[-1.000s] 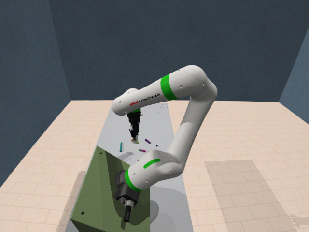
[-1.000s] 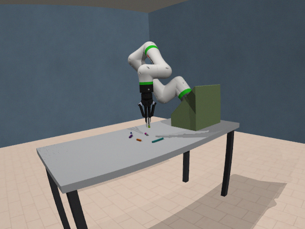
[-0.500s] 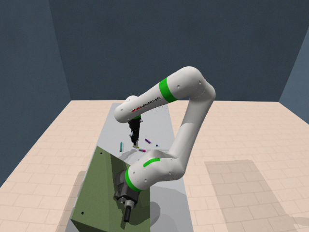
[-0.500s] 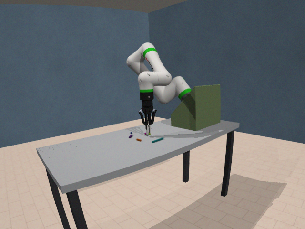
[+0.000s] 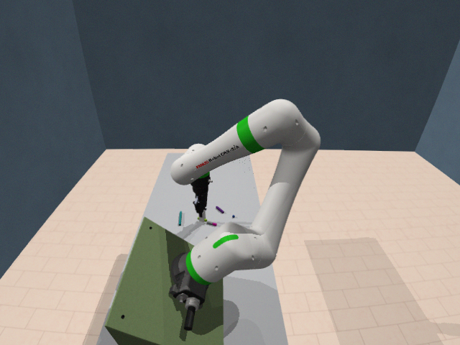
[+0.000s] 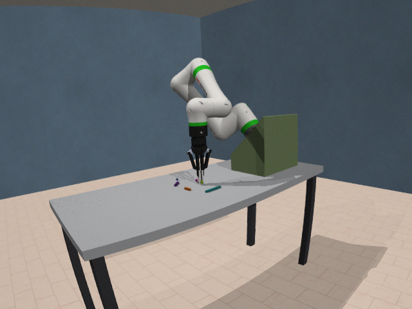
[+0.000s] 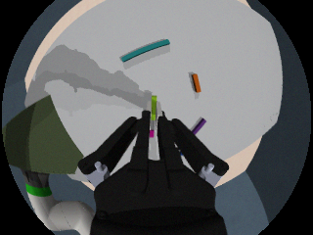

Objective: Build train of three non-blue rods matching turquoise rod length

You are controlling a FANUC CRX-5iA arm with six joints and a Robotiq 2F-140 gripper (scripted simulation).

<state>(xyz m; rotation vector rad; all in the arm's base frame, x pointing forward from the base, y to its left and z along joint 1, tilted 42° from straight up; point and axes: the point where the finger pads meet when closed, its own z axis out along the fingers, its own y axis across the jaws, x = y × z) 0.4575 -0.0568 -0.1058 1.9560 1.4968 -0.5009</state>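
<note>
Now: the lime rod 30 mm below my hand. From my hand the other things lie so: orange rod (100 mm ahead, 30 mm to the left, 40 mm below); grey rod (10 mm behind, 40 mm to the right, 40 mm below); magenta rod (20 mm behind, 70 mm to the right, 40 mm below).
</note>
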